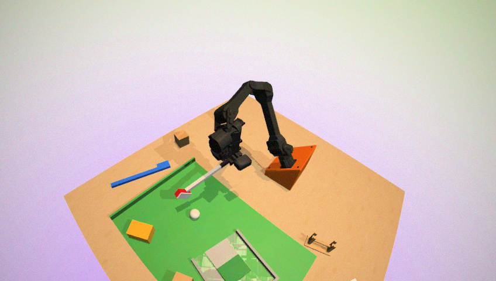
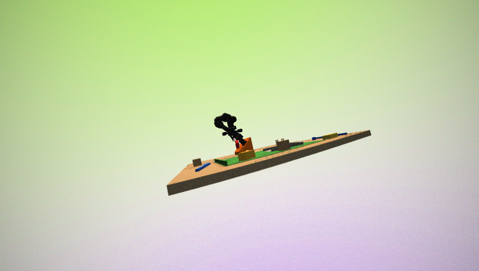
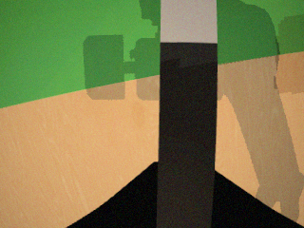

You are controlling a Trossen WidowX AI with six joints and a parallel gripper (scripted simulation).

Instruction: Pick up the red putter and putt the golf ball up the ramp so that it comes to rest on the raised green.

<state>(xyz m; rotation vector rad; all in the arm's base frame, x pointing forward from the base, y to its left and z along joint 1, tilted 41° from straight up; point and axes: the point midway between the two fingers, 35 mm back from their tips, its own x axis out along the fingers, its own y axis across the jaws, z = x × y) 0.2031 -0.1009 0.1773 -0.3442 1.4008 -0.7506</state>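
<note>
Now: the red putter 11 cm ahead of my gripper tip, 3 cm to the right of it and 1 cm below it. From my gripper tip the other things lie so: white golf ball: 23 cm ahead, 12 cm below; green mat: 27 cm ahead, 14 cm below, 13 cm to the left; dark green rail: 25 cm ahead, 23 cm to the right, 13 cm below.
</note>
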